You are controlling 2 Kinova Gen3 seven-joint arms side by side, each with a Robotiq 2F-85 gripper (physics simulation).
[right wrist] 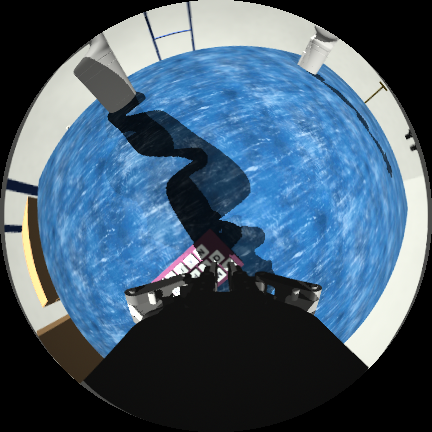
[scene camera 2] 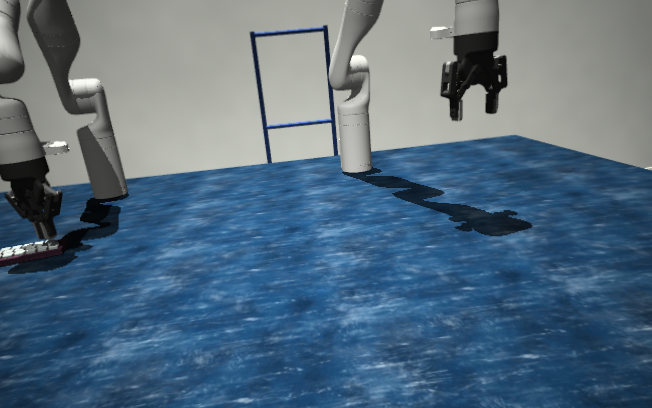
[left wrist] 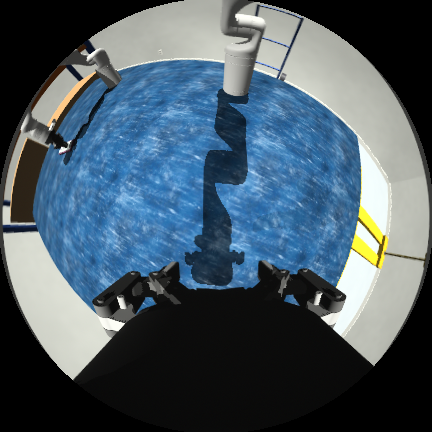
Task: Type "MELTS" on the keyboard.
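Pixels of known places: left gripper, fingertip midpoint: (scene camera 2: 474,117) (left wrist: 218,270); right gripper, fingertip midpoint: (right wrist: 222,269) (scene camera 2: 48,238) (left wrist: 66,145); left arm's base, origin of the base link: (right wrist: 306,68) (scene camera 2: 357,168) (left wrist: 235,88); right arm's base, origin of the base link: (right wrist: 121,100) (scene camera 2: 111,194) (left wrist: 114,83).
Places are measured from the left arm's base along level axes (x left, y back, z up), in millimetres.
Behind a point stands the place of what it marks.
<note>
The pink keyboard with white letter keys (scene camera 2: 30,249) @(x -849, y -104, z 18 mm) (right wrist: 192,260) @(x -834, y -70, z 18 mm) lies on the blue table, cut off at the left edge in scene camera 2. My right gripper (scene camera 2: 46,235) @(x -817, y -104, z 33 mm) (right wrist: 222,269) @(x -817, y -104, z 33 mm) is shut, with its fingertips at the keyboard's near-right end in the right wrist view. A key that looks like M shows by the tips, with N and Q keys above; whether the tips touch a key is unclear. Fingers and gripper body hide many other keys. My left gripper (scene camera 2: 474,111) @(x -73, y -523, z 196 mm) (left wrist: 218,270) @(x -73, y -523, z 196 mm) is open and empty, high above the table, far from the keyboard.
The blue table (scene camera 2: 300,300) @(x -510, y -602, z 0 mm) (left wrist: 150,200) @(x -245, y -419, z 0 mm) (right wrist: 300,175) @(x -632, y -134, z 0 mm) carries both arm bases. A blue frame (scene camera 2: 300,122) stands behind it. Brown and tan box-like shapes (right wrist: 70,345) stand beyond the table's edge in the right wrist view. A yellow structure (left wrist: 367,255) shows at the right in the left wrist view.
</note>
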